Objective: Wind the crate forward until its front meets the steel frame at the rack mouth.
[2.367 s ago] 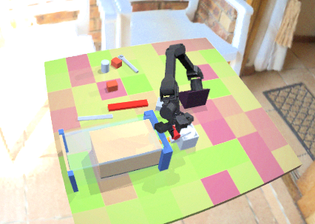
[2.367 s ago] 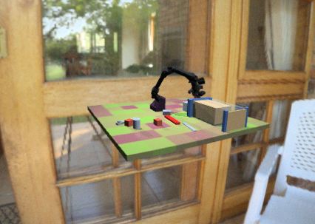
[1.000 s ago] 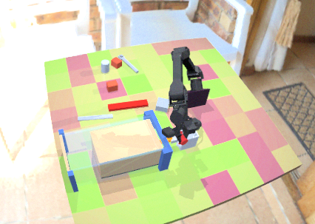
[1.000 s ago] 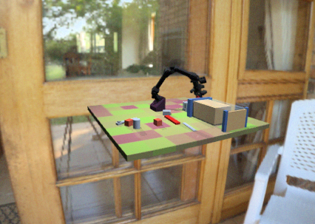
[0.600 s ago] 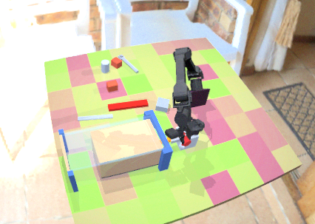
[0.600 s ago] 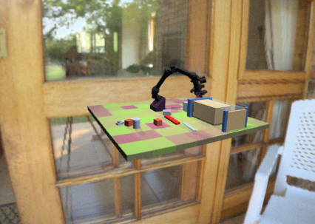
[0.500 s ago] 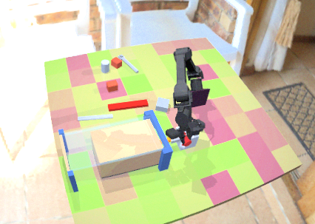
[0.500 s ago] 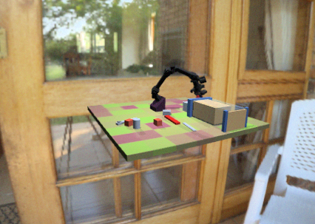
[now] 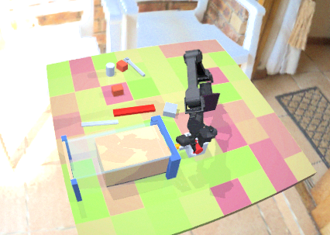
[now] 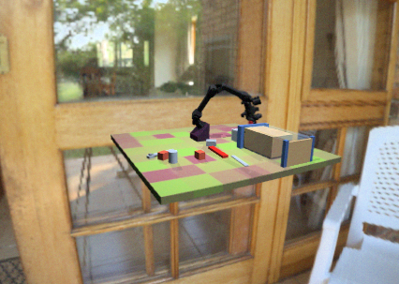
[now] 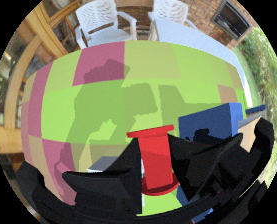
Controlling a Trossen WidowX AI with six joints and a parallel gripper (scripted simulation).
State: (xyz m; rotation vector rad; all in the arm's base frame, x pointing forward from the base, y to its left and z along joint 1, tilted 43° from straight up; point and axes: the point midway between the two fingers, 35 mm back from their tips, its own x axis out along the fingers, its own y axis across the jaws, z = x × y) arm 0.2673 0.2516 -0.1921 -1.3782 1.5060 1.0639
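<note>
My gripper tip is now 5 cm to the left of the winch handle, 3 cm above it and 2 cm past it. Also, from my gripper tip: grey block (37 cm to the right, 11 cm below, 7 cm behind); grey winch (10 cm to the right, 10 cm below, 8 cm behind); red grip (2 cm to the right).
</note>
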